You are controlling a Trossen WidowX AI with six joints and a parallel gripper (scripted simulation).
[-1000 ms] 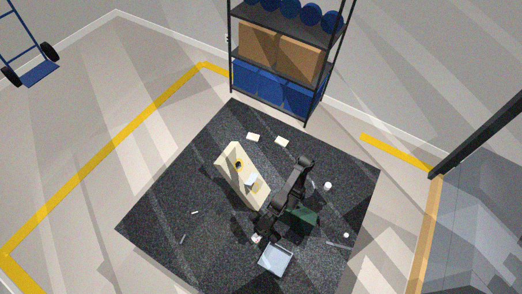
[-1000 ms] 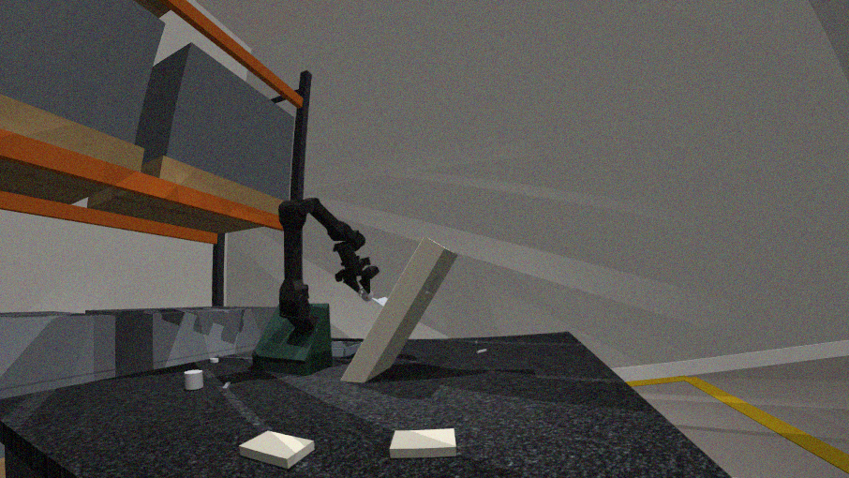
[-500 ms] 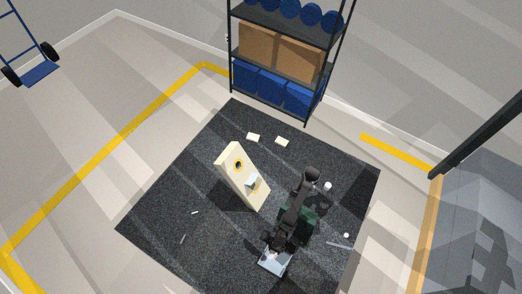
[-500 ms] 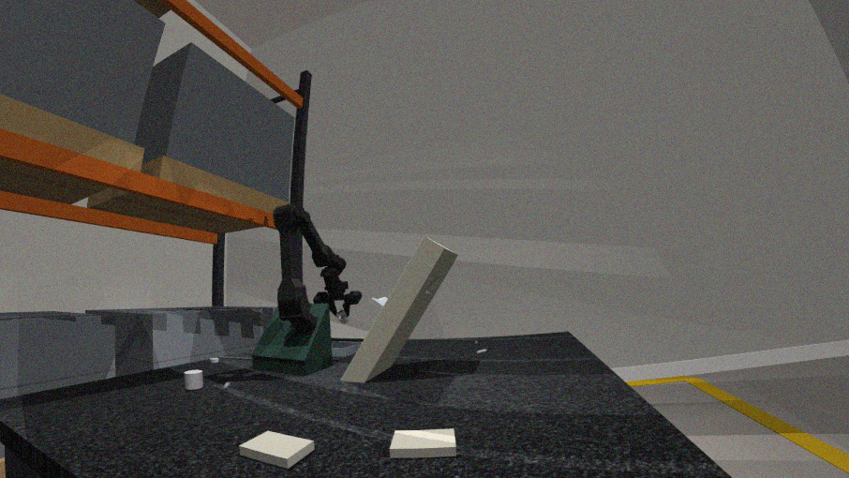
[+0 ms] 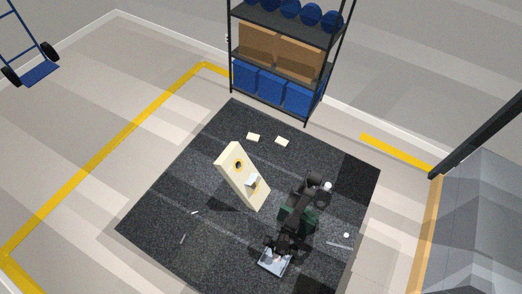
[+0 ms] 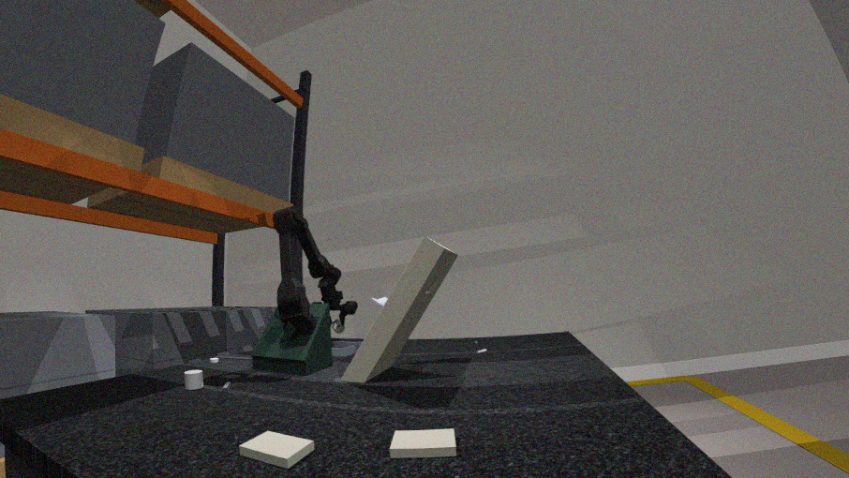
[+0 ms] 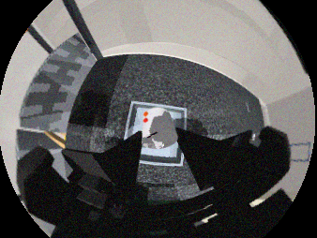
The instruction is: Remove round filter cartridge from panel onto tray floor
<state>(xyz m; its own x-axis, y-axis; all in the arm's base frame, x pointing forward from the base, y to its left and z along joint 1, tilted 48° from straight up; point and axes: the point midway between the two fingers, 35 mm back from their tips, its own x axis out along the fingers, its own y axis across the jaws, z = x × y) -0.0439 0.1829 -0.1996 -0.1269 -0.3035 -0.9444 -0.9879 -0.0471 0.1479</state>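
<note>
My gripper tip is right at the round filter cartridge. Also, from my gripper tip: tray (10 cm below).
</note>
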